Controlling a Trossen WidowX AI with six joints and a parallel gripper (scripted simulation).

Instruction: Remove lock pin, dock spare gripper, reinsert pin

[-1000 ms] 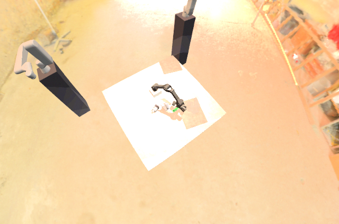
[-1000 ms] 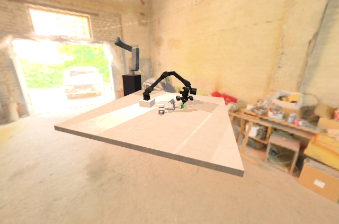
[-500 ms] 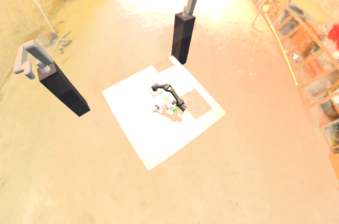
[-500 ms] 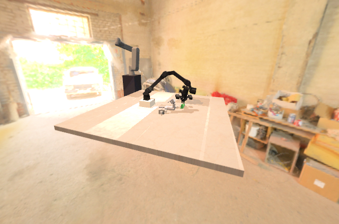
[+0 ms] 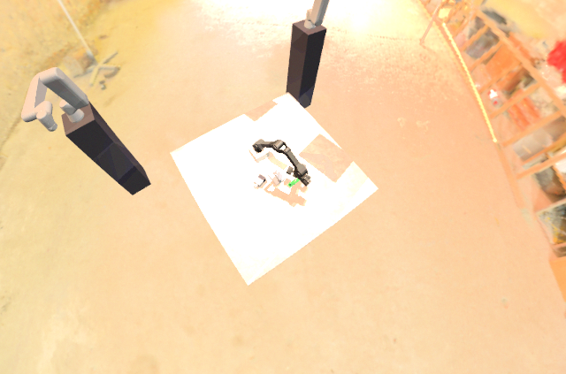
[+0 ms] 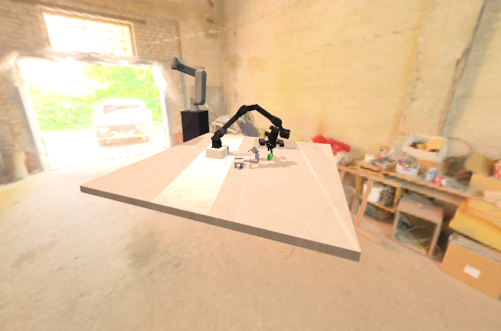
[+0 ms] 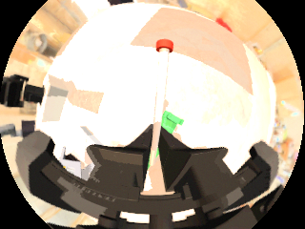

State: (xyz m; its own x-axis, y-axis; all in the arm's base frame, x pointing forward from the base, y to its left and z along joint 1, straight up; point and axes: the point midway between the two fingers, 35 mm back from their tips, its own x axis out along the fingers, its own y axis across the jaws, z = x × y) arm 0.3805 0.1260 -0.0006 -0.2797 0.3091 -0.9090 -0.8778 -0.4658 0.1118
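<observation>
Now: the green strip 4 cm to the right of my gripper tip, 2 cm ahead of it and 1 cm below it. Also, from my gripper tip: grey mount: 14 cm to the right, 8 cm behind, 2 cm above; spare gripper: 29 cm to the right, 14 cm behind, 1 cm below.
</observation>
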